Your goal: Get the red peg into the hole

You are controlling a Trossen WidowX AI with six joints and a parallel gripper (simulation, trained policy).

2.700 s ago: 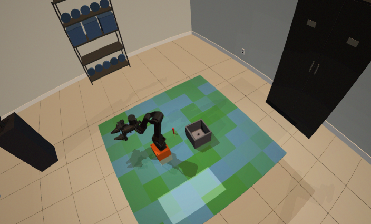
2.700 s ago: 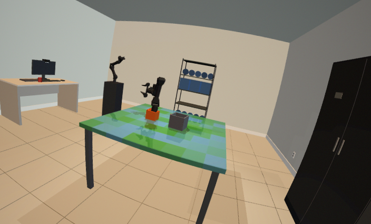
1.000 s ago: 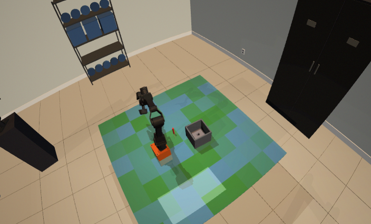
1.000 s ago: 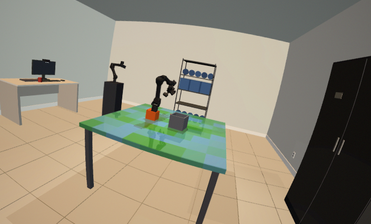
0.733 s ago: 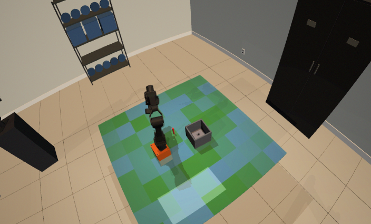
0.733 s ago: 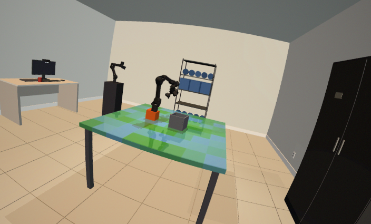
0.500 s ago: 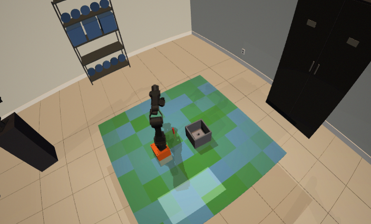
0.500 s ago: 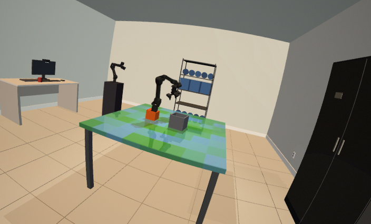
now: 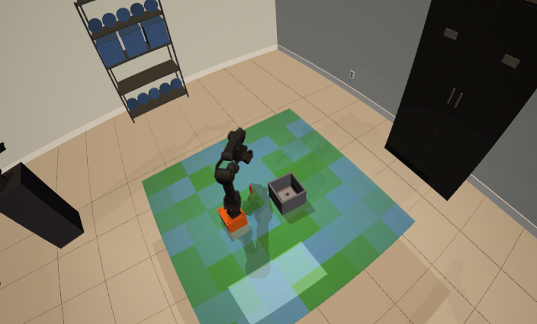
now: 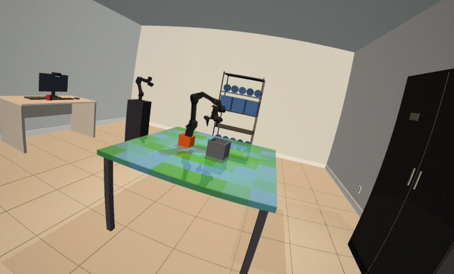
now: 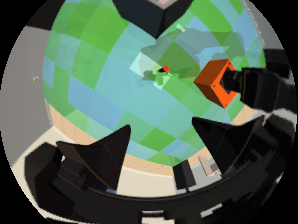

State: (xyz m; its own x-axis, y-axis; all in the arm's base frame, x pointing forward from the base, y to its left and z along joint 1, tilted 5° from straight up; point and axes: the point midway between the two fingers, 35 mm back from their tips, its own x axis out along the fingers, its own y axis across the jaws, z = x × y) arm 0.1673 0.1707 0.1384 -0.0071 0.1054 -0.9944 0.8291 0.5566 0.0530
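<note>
Now: the red peg 10 mm ahead of my gripper tip, 80 mm to the right of it and 150 mm below it. Round my gripper tip: holed plate (140 mm ahead, 270 mm to the right, 150 mm below).
</note>
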